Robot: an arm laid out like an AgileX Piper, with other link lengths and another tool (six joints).
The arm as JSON. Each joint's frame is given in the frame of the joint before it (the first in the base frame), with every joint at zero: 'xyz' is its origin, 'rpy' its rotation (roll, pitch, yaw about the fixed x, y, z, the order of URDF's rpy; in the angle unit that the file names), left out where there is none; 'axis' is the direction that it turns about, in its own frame. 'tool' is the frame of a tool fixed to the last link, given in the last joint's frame.
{
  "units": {
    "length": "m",
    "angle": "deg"
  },
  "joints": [
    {
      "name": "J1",
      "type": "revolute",
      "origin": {
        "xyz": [
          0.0,
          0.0,
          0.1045
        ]
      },
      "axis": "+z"
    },
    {
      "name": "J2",
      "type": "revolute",
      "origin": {
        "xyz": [
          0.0,
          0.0,
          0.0
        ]
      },
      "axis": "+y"
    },
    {
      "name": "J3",
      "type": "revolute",
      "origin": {
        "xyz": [
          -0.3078,
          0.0,
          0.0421
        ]
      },
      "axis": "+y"
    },
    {
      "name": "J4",
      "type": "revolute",
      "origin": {
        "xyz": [
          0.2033,
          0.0,
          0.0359
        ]
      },
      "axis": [
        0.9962,
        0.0,
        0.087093
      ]
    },
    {
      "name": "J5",
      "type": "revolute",
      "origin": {
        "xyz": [
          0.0,
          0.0,
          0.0
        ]
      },
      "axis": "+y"
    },
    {
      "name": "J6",
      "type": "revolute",
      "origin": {
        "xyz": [
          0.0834,
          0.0,
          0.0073
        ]
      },
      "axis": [
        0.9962,
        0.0,
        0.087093
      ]
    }
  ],
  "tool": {
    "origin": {
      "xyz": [
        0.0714,
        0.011,
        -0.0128
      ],
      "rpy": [
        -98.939,
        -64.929,
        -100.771
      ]
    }
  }
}
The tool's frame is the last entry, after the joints.
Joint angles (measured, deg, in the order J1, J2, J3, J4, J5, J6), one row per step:
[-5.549, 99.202, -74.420, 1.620, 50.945, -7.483]
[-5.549, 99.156, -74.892, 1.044, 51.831, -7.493]
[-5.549, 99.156, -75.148, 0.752, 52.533, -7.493]
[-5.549, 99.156, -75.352, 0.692, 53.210, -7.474]
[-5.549, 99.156, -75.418, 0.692, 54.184, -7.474]
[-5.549, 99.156, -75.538, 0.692, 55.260, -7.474]
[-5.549, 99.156, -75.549, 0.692, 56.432, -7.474]
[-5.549, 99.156, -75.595, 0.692, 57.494, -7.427]
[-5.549, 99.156, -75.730, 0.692, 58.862, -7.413]
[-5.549, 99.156, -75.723, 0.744, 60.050, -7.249]
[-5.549, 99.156, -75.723, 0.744, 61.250, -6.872]
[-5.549, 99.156, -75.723, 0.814, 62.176, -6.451]
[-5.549, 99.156, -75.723, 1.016, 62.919, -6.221]
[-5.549, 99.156, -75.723, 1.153, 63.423, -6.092]
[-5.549, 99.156, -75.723, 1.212, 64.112, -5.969]
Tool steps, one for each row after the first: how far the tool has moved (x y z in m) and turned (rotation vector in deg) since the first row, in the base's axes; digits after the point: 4 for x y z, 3 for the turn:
[-0.0009, -0.0012, 0.0016, -0.501, 0.418, 0.221]
[-0.0019, -0.0018, 0.0022, -0.729, 0.888, 0.329]
[-0.0030, -0.0018, 0.0026, -0.729, 1.364, 0.341]
[-0.0054, -0.0016, 0.0025, -0.635, 2.267, 0.359]
[-0.0078, -0.0013, 0.0025, -0.536, 3.217, 0.379]
[-0.0109, -0.0010, 0.0021, -0.416, 4.372, 0.401]
[-0.0136, -0.0007, 0.0019, -0.297, 5.382, 0.376]
[-0.0168, -0.0004, 0.0020, -0.166, 6.608, 0.387]
[-0.0199, 0.0001, 0.0018, 0.051, 7.790, 0.238]
[-0.0231, 0.0006, 0.0016, 0.270, 8.980, -0.105]
[-0.0255, 0.0012, 0.0015, 0.534, 9.892, -0.513]
[-0.0274, 0.0020, 0.0015, 0.857, 10.613, -0.769]
[-0.0287, 0.0025, 0.0015, 1.068, 11.102, -0.916]
[-0.0305, 0.0029, 0.0015, 1.218, 11.782, -1.035]

